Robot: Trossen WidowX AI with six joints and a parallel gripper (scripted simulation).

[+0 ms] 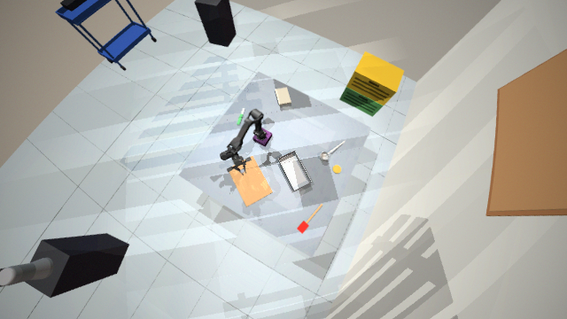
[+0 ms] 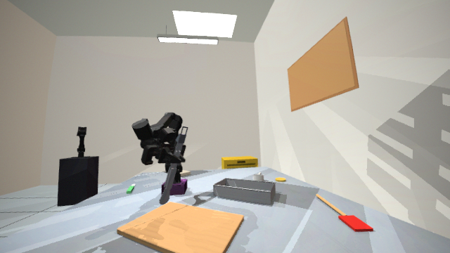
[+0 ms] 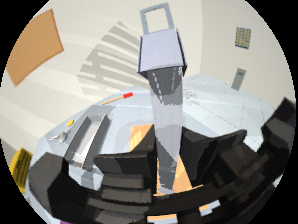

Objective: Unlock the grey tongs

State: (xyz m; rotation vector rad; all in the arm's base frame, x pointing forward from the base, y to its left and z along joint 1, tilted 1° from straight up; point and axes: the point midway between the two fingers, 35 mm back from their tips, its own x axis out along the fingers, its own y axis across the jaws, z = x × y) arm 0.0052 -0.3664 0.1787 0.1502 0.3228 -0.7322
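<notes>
Right now the wooden board is 22 cm below my gripper tip. From my gripper tip the other things lie so: roasting tin (33 cm ahead, 19 cm to the left, 20 cm below); then yellow disc (69 cm ahead, 33 cm to the left, 22 cm below); then red spatula (56 cm ahead, 16 cm to the right, 22 cm below).
</notes>
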